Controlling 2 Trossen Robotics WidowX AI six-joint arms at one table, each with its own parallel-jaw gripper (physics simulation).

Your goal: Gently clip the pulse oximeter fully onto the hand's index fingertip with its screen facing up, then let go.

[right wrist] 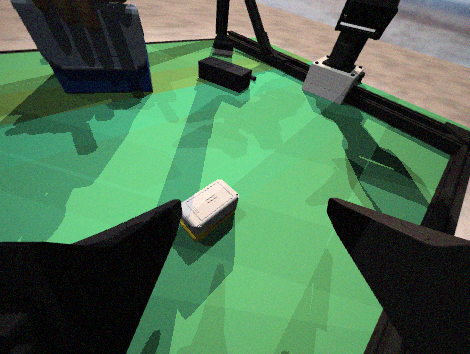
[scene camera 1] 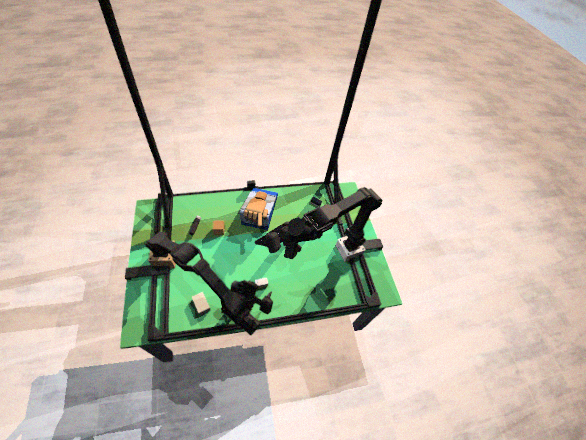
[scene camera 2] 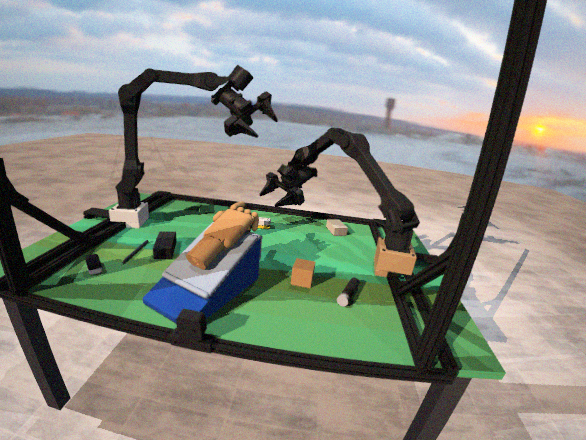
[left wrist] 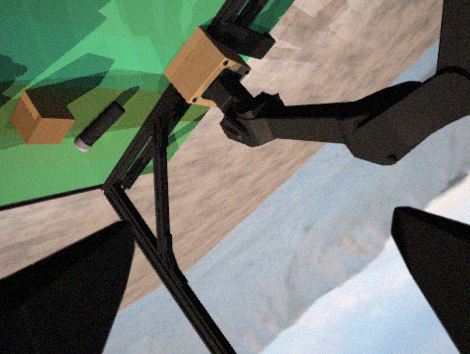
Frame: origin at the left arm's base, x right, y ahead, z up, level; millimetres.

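Seen in the pictures: left gripper, fingertip midpoint: point(scene camera 1: 260, 238) point(scene camera 2: 267, 128) point(left wrist: 263, 227); right gripper, fingertip midpoint: point(right wrist: 254, 205) point(scene camera 1: 262, 287) point(scene camera 2: 267, 200); left arm's base, link origin: point(right wrist: 338, 65) point(scene camera 1: 351, 244) point(scene camera 2: 129, 205); right arm's base, link origin: point(scene camera 1: 161, 250) point(scene camera 2: 396, 246) point(left wrist: 221, 85).
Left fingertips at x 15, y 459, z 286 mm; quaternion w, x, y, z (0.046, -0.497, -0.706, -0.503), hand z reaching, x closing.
Note:
Pixels of each thing's middle, then the offset from my left fingertips to it.
- pulse oximeter, body centre: point(right wrist: 209, 209) point(scene camera 2: 262, 223) point(scene camera 1: 261, 283) dx -33, dy +6, dz -329 mm
- orange cube, body centre: point(left wrist: 43, 118) point(scene camera 2: 303, 272) point(scene camera 1: 218, 227) dx +309, dy +105, dz -320 mm
- dark cylinder, body centre: point(left wrist: 99, 126) point(scene camera 2: 348, 291) point(scene camera 1: 195, 225) dx +369, dy +212, dz -332 mm
- beige block, body centre: point(scene camera 2: 336, 227) point(scene camera 1: 201, 303) dx -31, dy +277, dz -330 mm
- black box, body centre: point(right wrist: 224, 73) point(scene camera 2: 165, 244) dx +178, dy -276, dz -327 mm
- pen, body centre: point(scene camera 2: 135, 251) dx +205, dy -356, dz -340 mm
The pulse oximeter point(scene camera 1: 261, 283) point(scene camera 2: 265, 223) point(right wrist: 210, 207), white with a yellow lower part, lies on the green table, off the hand; its pale, marked broad face points up. The tan hand point(scene camera 1: 258, 205) point(scene camera 2: 225, 230) rests palm down on a grey-topped blue wedge point(scene camera 2: 235, 287) point(right wrist: 107, 82). My right gripper point(scene camera 1: 264, 291) point(scene camera 2: 269, 199) point(right wrist: 254, 205) is open and empty above the table near the oximeter, which shows beside its left-hand fingertip in the right wrist view. My left gripper point(scene camera 1: 274, 249) point(scene camera 2: 267, 128) point(left wrist: 263, 227) is open and empty, high over the table.
An orange cube point(scene camera 1: 218, 227) point(scene camera 2: 303, 273) point(left wrist: 42, 117) and a dark cylinder point(scene camera 1: 195, 225) point(scene camera 2: 348, 292) point(left wrist: 100, 126) lie beside the wedge. A beige block point(scene camera 1: 200, 303) point(scene camera 2: 337, 227) lies near the right arm. A black box point(scene camera 2: 165, 245) point(right wrist: 225, 74) and a pen point(scene camera 2: 135, 251) lie across the wedge.

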